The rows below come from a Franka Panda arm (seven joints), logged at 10 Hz.
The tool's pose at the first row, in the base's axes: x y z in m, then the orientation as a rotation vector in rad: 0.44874 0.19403 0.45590 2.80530 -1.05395 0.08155
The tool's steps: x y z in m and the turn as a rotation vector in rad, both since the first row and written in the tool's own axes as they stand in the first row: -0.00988 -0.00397 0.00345 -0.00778 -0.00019 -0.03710; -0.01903 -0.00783 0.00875 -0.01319 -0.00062 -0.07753; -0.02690 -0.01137 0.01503 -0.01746 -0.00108 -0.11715; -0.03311 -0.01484 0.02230 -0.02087 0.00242 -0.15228; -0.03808 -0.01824 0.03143 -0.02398 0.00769 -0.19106; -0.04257 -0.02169 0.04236 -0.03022 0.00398 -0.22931; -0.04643 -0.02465 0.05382 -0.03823 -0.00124 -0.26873; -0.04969 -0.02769 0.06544 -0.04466 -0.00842 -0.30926
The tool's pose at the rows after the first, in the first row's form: 0.44392 0.20288 0.45104 2.81665 -0.99963 0.07299; 0.43958 0.21090 0.44443 2.83070 -0.94107 0.06503; 0.43599 0.21769 0.43702 2.84428 -0.88375 0.05774; 0.43360 0.22320 0.42881 2.85442 -0.83209 0.05689; 0.43210 0.22756 0.41890 2.86471 -0.77482 0.05823; 0.43100 0.23138 0.40724 2.87396 -0.71934 0.04552; 0.43004 0.23434 0.39519 2.88140 -0.66207 0.02971; 0.42960 0.23694 0.38303 2.89012 -0.60369 0.01196
